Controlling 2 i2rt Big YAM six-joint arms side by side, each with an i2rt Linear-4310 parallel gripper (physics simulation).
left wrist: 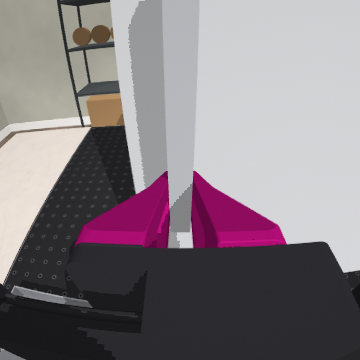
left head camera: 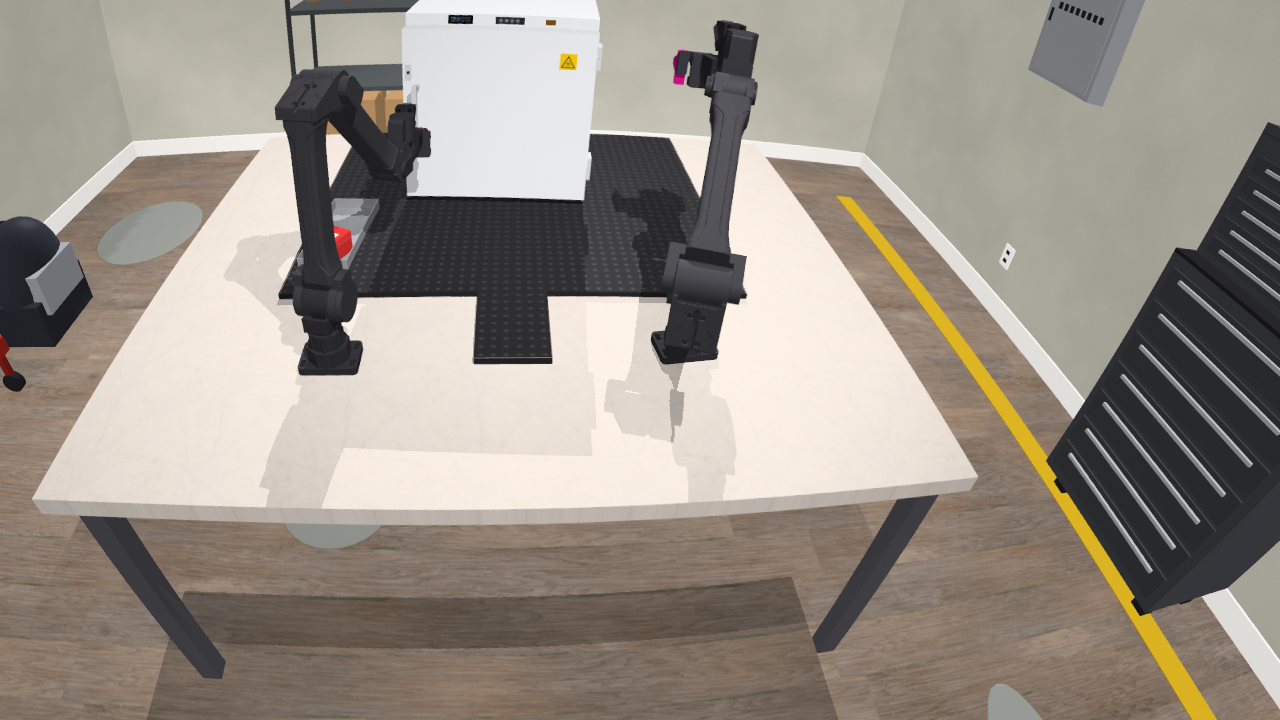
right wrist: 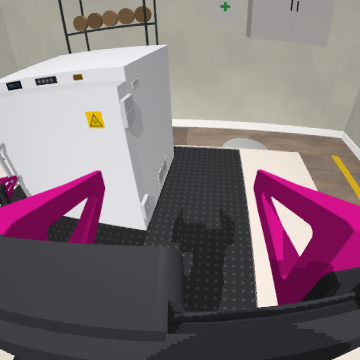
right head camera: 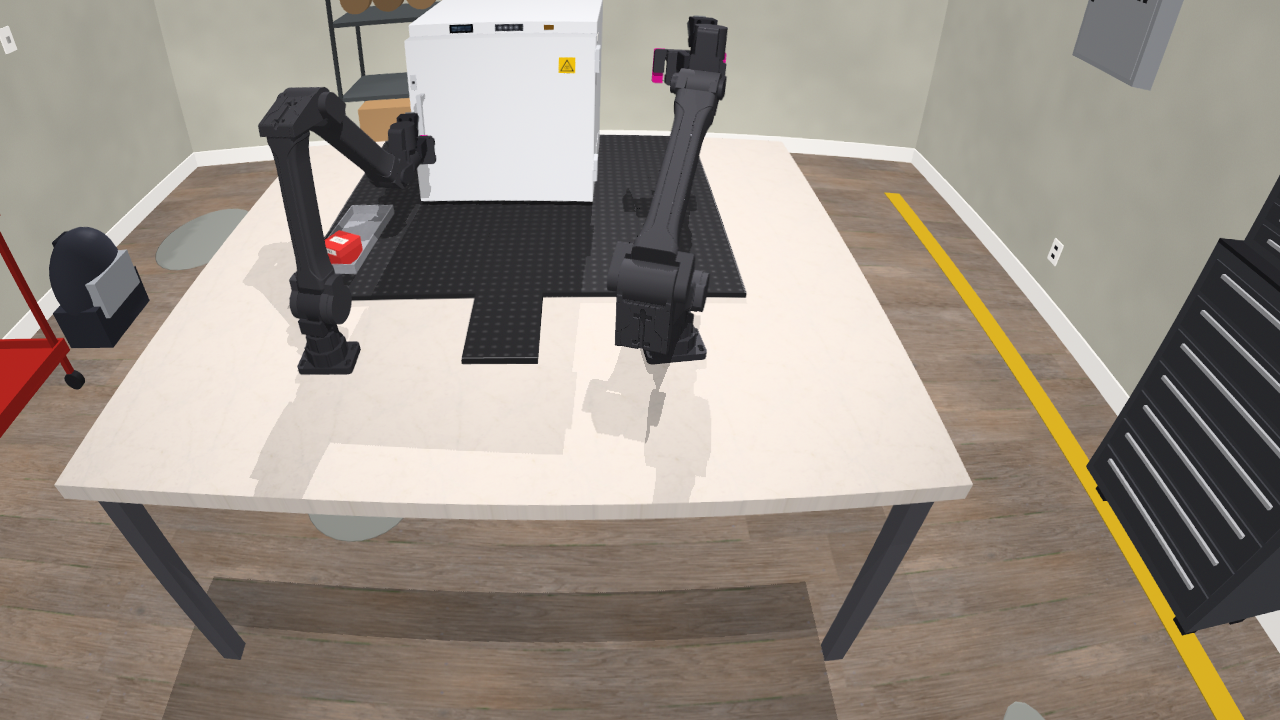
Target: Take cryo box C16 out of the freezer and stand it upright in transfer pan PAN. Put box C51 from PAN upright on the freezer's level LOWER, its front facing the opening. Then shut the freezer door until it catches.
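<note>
The white freezer (left head camera: 501, 116) (right head camera: 505, 125) (right wrist: 60, 150) stands at the back with its door shut or nearly so. My left gripper (left head camera: 421, 138) (right head camera: 426, 147) (left wrist: 180, 179) is shut on the door's vertical handle (left wrist: 181, 100), which runs between the magenta fingertips. A red box (left head camera: 341, 242) (right head camera: 343, 248) with a white label lies in the grey transfer pan (left head camera: 359, 211) (right head camera: 368, 216) at the left; its lettering is too small to read, and the left arm partly hides it in the left head camera. Box C16 does not show. My right gripper (right wrist: 178, 178) is open and empty, raised to the right of the freezer.
A black perforated mat (left head camera: 528, 250) (right head camera: 501, 250) lies under the freezer and pan on the pale table (left head camera: 465, 411) (right head camera: 447, 402). A shelf rack with cartons stands behind the freezer at the left. A dark drawer cabinet (left head camera: 1163, 429) (right head camera: 1199, 438) stands on the floor at the right.
</note>
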